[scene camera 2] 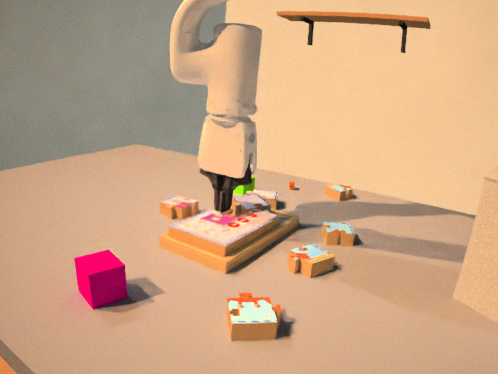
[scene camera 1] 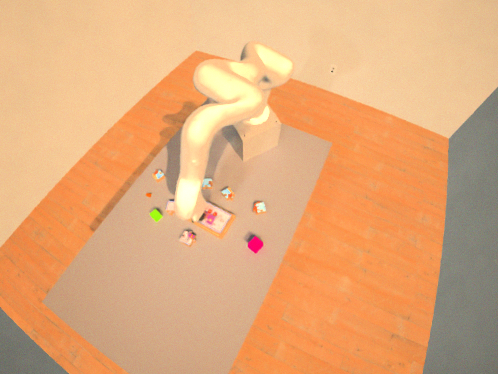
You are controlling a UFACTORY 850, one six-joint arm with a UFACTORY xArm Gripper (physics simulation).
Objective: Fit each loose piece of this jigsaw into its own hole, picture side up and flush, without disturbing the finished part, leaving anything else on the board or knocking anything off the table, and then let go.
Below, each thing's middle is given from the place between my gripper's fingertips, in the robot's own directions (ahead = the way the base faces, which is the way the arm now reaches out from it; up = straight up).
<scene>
My hand is 40 mm past the tray (scene camera 2: 288,222), 20 mm to the right of it and 30 mm above it.
</scene>
